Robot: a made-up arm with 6 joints.
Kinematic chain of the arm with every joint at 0, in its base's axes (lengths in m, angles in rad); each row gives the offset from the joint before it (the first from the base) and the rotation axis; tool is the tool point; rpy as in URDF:
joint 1: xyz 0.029 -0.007 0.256 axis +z
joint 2: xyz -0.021 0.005 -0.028 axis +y
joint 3: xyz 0 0.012 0.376 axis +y
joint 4: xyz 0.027 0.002 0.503 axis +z
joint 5: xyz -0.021 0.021 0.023 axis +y
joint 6: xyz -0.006 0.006 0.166 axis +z
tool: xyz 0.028 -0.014 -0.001 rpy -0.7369 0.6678 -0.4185
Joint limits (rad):
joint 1: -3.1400..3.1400
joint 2: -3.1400..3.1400
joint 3: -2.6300..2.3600
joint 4: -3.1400..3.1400
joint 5: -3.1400..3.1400
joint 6: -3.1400..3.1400
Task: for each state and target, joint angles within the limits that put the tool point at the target. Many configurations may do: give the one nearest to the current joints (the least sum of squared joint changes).
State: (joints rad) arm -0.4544 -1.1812 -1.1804 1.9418 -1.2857 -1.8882
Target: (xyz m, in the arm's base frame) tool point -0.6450 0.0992 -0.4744
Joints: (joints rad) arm -0.3265 -1.9571 -0.8419 2.0719 -0.7412 -1.8103
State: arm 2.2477 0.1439 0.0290 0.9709 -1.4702 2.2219
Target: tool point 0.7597 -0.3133 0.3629
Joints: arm 2.6336 -0.7669 -0.8057 0.8847 -1.6173 2.2466
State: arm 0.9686 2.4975 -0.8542 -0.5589 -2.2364 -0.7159
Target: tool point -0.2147 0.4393 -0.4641
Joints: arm 1.7503 2.8222 -0.3549 -0.8731 -1.7673 -0.6113
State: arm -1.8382 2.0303 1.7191 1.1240 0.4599 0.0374
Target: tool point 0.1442 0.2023 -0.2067
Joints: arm -1.6477 1.8204 2.2533 1.0260 0.5597 0.0055
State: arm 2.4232 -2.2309 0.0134 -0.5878 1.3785 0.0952
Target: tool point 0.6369 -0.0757 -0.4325
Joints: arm 2.9254 -2.5291 -0.0862 -0.7224 1.6394 0.0858
